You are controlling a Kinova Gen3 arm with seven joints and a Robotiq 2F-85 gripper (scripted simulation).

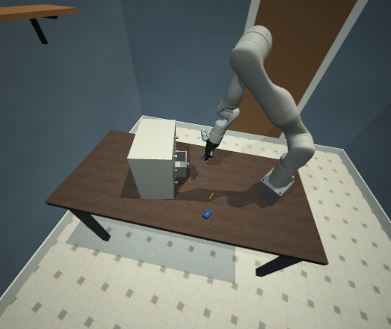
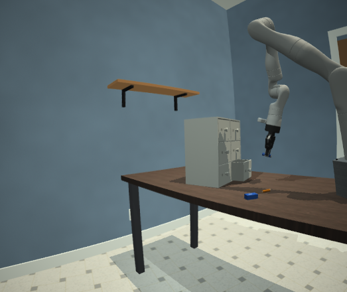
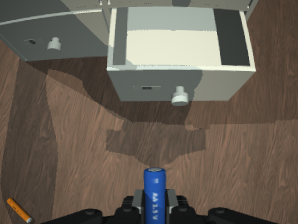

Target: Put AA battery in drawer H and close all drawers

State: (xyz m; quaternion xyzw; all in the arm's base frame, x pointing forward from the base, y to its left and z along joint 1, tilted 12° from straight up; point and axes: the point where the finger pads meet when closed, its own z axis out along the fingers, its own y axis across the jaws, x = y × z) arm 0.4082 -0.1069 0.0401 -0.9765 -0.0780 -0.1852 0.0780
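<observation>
Right now my hand is 20 cm short of the drawer marked H, 12 cm above it and 1 cm to the right of it. From my hand the other things lie so: blue block (29 cm to the left, 14 cm below, 6 cm behind); then orange AA battery (18 cm to the left, 15 cm below, 7 cm behind).
</observation>
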